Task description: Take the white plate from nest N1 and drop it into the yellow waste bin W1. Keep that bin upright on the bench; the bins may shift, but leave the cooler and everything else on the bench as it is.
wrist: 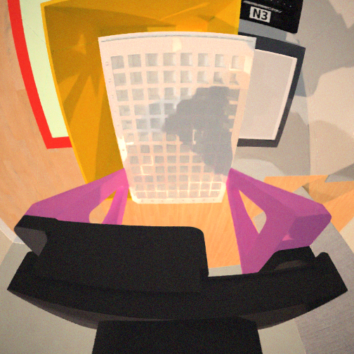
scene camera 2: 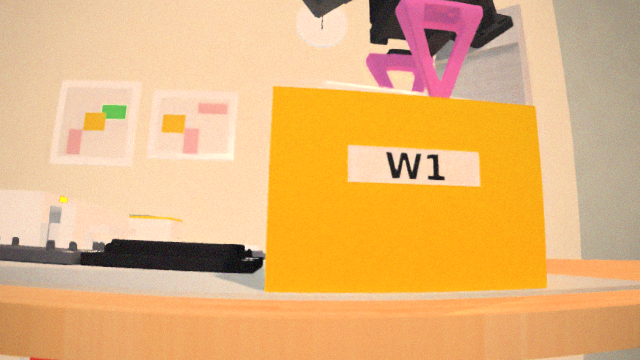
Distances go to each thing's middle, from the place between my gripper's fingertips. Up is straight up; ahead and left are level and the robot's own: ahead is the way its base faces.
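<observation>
The yellow waste bin W1 (scene camera 2: 369, 192) is 3 cm ahead of my hand, 4 cm to the left of it and 8 cm below it. Counting from my hand again, there's a black nest N3 (scene camera 2: 244, 266) 4 cm to the right, 24 cm ahead and 14 cm below, and a black plate (scene camera 2: 133, 247) that's also 4 cm to the right and 24 cm ahead, but 12 cm below. The yellow-topped tube rack (scene camera 2: 149, 227) is 51 cm ahead of my hand, 36 cm to the right of it and 10 cm below it.
</observation>
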